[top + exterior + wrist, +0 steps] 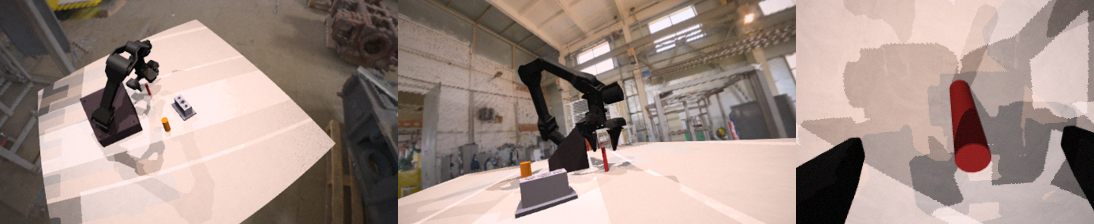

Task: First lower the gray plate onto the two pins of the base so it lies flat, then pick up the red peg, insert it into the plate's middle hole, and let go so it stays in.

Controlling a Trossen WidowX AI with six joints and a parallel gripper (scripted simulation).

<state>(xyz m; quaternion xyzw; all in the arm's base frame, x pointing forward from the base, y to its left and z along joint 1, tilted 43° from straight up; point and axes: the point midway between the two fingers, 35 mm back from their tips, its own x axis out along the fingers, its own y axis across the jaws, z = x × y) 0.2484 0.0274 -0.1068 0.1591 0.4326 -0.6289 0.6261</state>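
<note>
Now: gripper tip 3 cm above the red peg. Also, from my gripper tip: orange cylinder 4 cm behind, 25 cm to the right, 3 cm below; then base 8 cm ahead, 20 cm to the right, 6 cm below; then gray plate 8 cm ahead, 20 cm to the right, 2 cm below.
</note>
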